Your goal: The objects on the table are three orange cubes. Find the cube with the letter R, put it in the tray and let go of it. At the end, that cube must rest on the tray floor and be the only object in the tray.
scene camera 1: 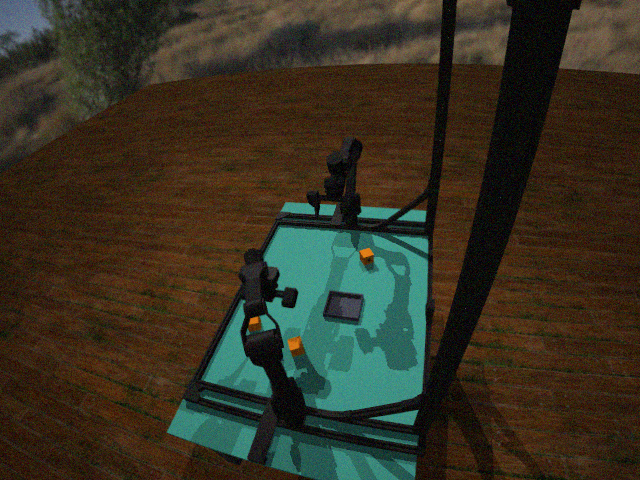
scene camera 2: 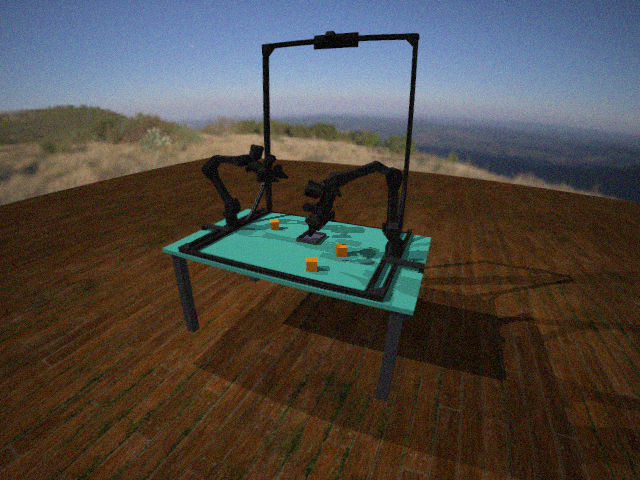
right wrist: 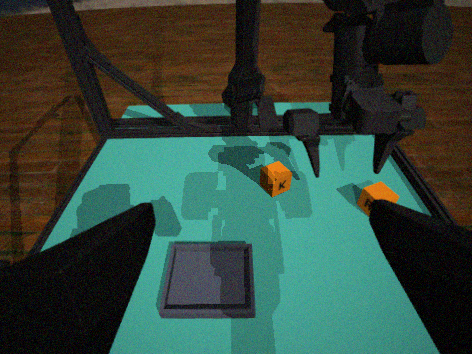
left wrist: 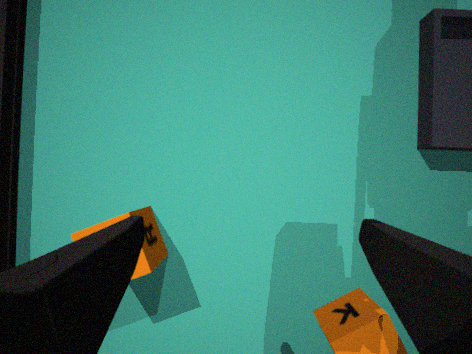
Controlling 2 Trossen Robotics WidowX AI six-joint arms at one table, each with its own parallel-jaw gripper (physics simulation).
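Where they show: left gripper, fingertip midpoint: (scene camera 1: 275,302) (scene camera 2: 313,233) (right wrist: 346,174) (left wrist: 253,227); right gripper, fingertip midpoint: (scene camera 1: 329,219) (scene camera 2: 283,179) (right wrist: 262,211); left arm's base at its link origin: (scene camera 1: 295,416) (scene camera 2: 393,254) (right wrist: 241,122); right arm's base at its link origin: (scene camera 1: 351,221) (scene camera 2: 232,225).
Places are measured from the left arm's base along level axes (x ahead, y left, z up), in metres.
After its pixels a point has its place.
The R cube (scene camera 1: 254,324) @[x 0.277, y 0.236, z 0.020 m] (scene camera 2: 311,264) @[x 0.288, y 0.272, z 0.013 m] (left wrist: 156,243) @[x 0.297, y 0.228, z -0.002 m] (right wrist: 381,192) @[x 0.296, y 0.252, z 0.026 m] stands near the table's edge; a finger partly covers it in both wrist views. The K cube (scene camera 1: 295,346) @[x 0.218, y 0.060, z 0.026 m] (scene camera 2: 341,250) @[x 0.223, y 0.087, z 0.013 m] (left wrist: 345,320) @[x 0.248, y 0.080, z 0.012 m] (right wrist: 276,179) @[x 0.256, y 0.063, z 0.026 m] stands beside it. A third orange cube (scene camera 1: 366,256) @[x 0.669, y -0.108, z 0.026 m] (scene camera 2: 275,224) @[x 0.675, y -0.087, z 0.013 m] lies across the tray; its letter is unreadable. The grey tray (scene camera 1: 342,320) @[x 0.381, y -0.063, z -0.012 m] (scene camera 2: 320,241) @[x 0.380, y -0.025, z -0.013 m] (left wrist: 425,85) @[x 0.434, y 0.011, z -0.010 m] (right wrist: 207,313) @[x 0.494, y -0.055, z -0.001 m] is empty. My left gripper (scene camera 2: 311,230) @[x 0.331, y 0.156, z 0.102 m] (left wrist: 253,227) @[x 0.331, y 0.156, z 0.102 m] (right wrist: 346,174) @[x 0.331, y 0.156, z 0.102 m] is open above the table, its fingertips above cube height. My right gripper (scene camera 1: 336,229) @[x 0.566, y 0.000, z 0.292 m] (scene camera 2: 281,173) @[x 0.566, y 0.000, z 0.292 m] (right wrist: 262,211) @[x 0.566, y 0.000, z 0.292 m] is open, high at its own side.
A black frame (scene camera 1: 310,223) @[x 0.881, y 0.194, z 0.000 m] (scene camera 2: 268,272) @[x 0.430, y 0.380, z -0.005 m] runs around the turquoise table top. A tall overhead gantry (scene camera 2: 266,93) @[x 0.882, y -0.354, z 0.735 m] rises along one side. In scene camera 1 the left arm's links pass close over the R cube. Arm shadows fall across the K cube and tray.
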